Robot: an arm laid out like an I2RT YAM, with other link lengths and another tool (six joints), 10 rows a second.
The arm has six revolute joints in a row. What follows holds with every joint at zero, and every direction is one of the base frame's. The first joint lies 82.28 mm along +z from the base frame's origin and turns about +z. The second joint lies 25.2 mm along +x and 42.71 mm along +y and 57.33 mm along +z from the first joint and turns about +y. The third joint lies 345.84 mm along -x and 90.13 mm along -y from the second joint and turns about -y. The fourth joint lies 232.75 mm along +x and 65.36 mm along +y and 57 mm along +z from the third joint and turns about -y. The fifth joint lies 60.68 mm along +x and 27.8 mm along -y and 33.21 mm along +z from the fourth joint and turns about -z. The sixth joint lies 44.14 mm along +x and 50.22 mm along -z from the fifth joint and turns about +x. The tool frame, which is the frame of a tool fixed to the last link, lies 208 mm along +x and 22 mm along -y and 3 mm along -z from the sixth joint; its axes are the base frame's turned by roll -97.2, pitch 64.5 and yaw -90 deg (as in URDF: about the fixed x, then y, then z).
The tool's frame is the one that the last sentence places.
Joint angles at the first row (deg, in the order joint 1, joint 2, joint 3, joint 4, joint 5, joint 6):
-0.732, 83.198, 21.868, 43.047, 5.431, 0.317
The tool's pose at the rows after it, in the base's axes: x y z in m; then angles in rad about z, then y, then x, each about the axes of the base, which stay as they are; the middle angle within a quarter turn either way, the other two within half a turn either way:
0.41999 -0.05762 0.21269 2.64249 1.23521 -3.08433
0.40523 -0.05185 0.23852 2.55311 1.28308 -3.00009
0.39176 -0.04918 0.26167 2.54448 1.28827 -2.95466
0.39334 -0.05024 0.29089 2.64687 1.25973 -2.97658
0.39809 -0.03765 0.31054 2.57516 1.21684 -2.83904
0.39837 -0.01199 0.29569 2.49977 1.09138 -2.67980
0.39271 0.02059 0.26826 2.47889 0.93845 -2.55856
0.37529 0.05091 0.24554 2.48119 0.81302 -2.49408
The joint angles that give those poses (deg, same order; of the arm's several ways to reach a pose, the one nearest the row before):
-0.646, 77.296, 21.868, 39.353, 4.796, -0.296
-0.578, 70.764, 21.977, 35.618, 3.619, -0.623
-0.603, 64.380, 26.020, 25.366, 3.026, 1.431
-0.625, 62.521, 36.117, 11.203, 3.310, 5.977
-0.797, 63.069, 44.206, 1.432, 0.231, 9.213
-0.908, 65.363, 48.927, -6.940, -5.673, 12.425
-0.513, 68.292, 51.288, -13.235, -12.338, 15.617
1.497, 69.144, 51.527, -17.977, -16.163, 17.780

